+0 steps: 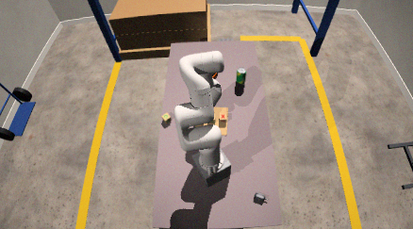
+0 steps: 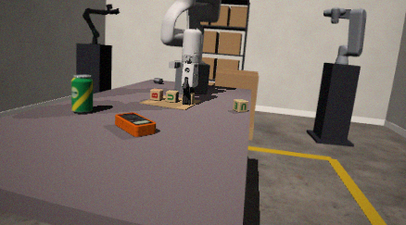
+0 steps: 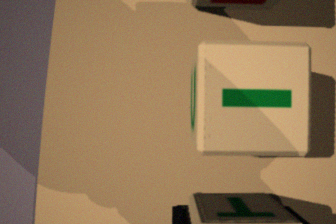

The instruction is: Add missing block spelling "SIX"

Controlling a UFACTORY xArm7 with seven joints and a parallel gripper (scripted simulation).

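Right now my hand is 10 mm past the tan mat, 70 mm to the left of it and 20 mm above it. Also, from my hand: orange device 390 mm ahead, 80 mm to the right, 10 mm below; small object 530 mm behind, 300 mm to the right, 10 mm below.
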